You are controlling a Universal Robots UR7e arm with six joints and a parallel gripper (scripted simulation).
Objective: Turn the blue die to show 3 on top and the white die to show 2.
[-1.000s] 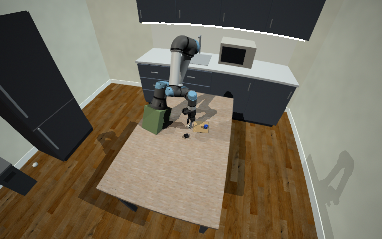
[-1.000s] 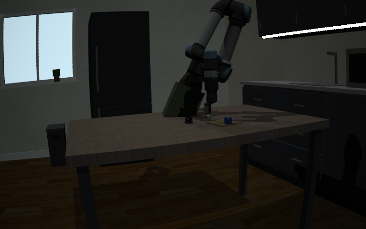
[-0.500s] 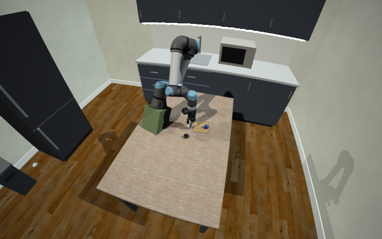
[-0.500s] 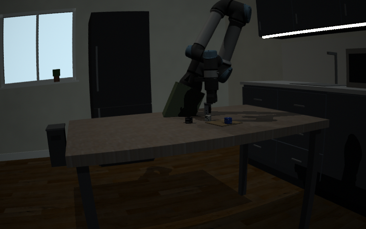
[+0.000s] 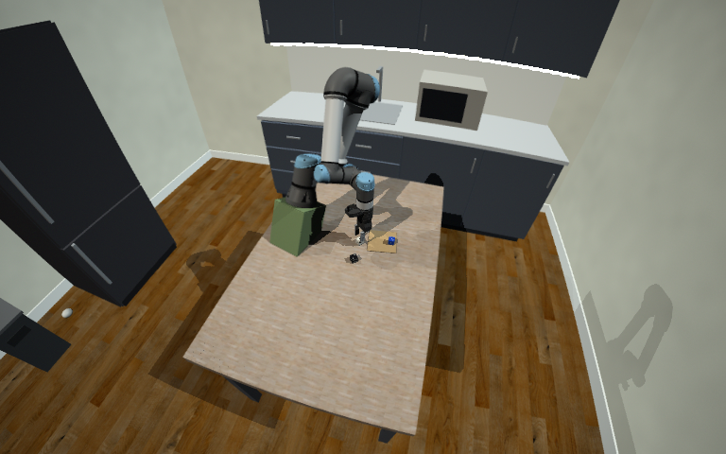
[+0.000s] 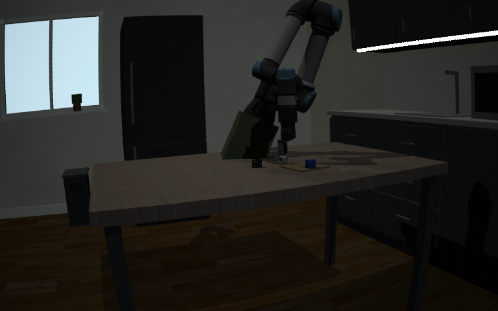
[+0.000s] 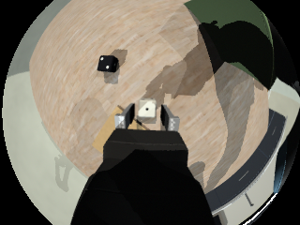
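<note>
The white die lies 40 mm below my hand. The rest, counted from my hand: black die (20 mm ahead, 110 mm to the right, 40 mm below); blue die (150 mm ahead, 60 mm to the left, 40 mm below); tan mat (100 mm ahead, 50 mm to the left, 50 mm below).
</note>
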